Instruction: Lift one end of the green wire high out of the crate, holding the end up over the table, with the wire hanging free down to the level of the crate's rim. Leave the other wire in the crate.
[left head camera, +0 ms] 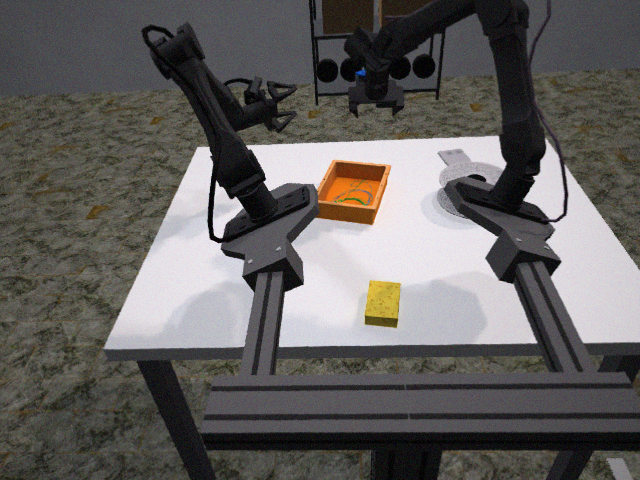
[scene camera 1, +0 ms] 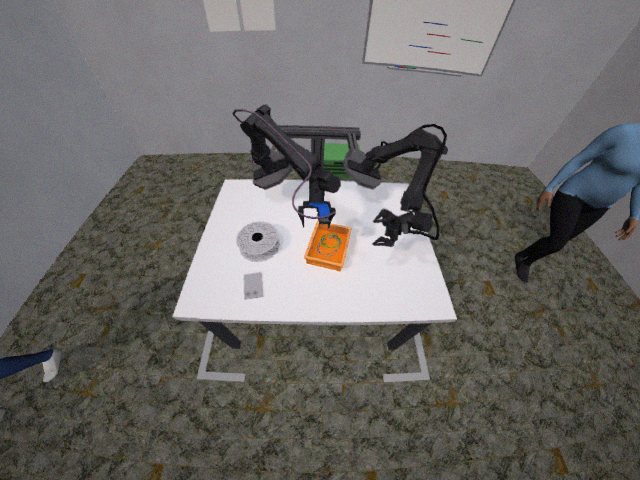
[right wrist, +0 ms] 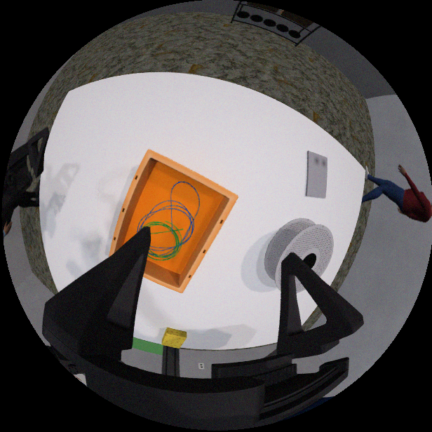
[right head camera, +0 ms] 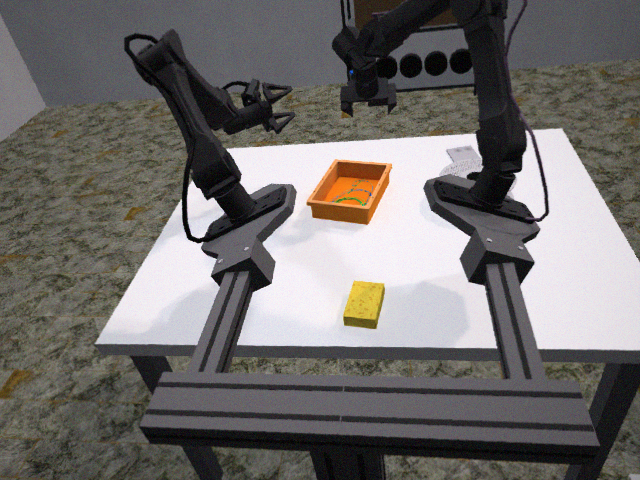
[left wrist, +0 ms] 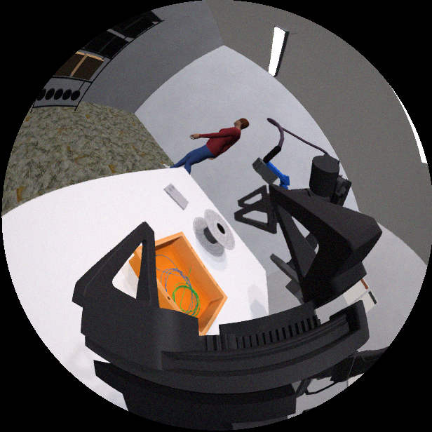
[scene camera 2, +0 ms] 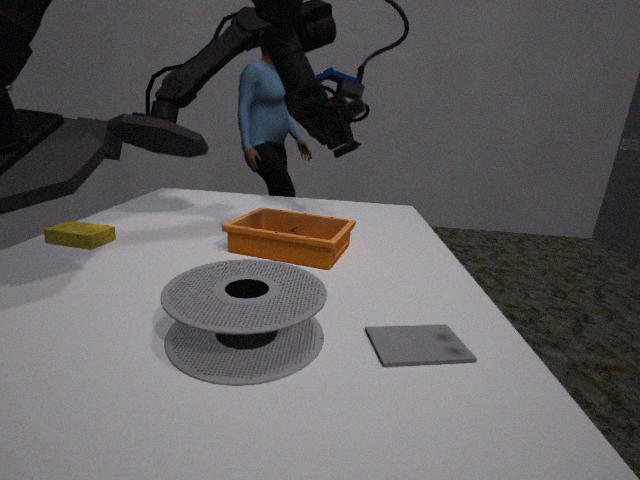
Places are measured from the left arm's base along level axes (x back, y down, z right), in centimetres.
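Where they show: left gripper, fingertip midpoint: (left head camera: 296, 100) (scene camera 1: 373, 233) (right head camera: 293, 101) (scene camera 2: 353, 125); right gripper, fingertip midpoint: (left head camera: 374, 115) (scene camera 1: 316, 227) (right head camera: 370, 113) (scene camera 2: 327, 142); left arm's base at its link origin: (left head camera: 267, 215) (scene camera 1: 363, 170) (right head camera: 246, 216); right arm's base at its link origin: (left head camera: 501, 205) (scene camera 1: 271, 169) (right head camera: 482, 203).
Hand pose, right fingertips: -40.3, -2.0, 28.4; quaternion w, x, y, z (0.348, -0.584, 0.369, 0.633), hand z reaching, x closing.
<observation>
Each offset is from my right fingertips to the top centre of the thing, as dx, dy, dz.
A green wire (left head camera: 354, 199) (right head camera: 350, 199) (left wrist: 182, 287) (right wrist: 178, 240) lies coiled at one end of the orange crate (left head camera: 345, 212) (right head camera: 338, 212) (scene camera 1: 323, 264) (scene camera 2: 279, 248). A blue wire (right wrist: 199, 200) lies looped in the crate too and overlaps the green coil. A short green end sticks out across the coil in the right wrist view. My right gripper (left head camera: 375, 114) (right head camera: 370, 113) (scene camera 1: 315, 226) (right wrist: 225, 248) is open and empty, pointing down high above the crate area. My left gripper (left head camera: 295, 101) (right head camera: 293, 101) (scene camera 1: 375, 230) (left wrist: 204, 209) is open and empty, raised beside the crate and turned sideways.
A grey mesh spool @[+10.3, +16.6, +26.9] (scene camera 1: 267, 250) (scene camera 2: 242, 313) (right wrist: 280, 240) stands beside the crate. A flat grey plate @[-11.9, +22.5, +28.2] (scene camera 1: 253, 285) (scene camera 2: 418, 343) (right wrist: 316, 175) lies near it. A yellow sponge @[+49.4, +20.1, -5.0] (left head camera: 383, 303) (right head camera: 364, 304) (scene camera 2: 80, 235) lies between the arm bases.
</observation>
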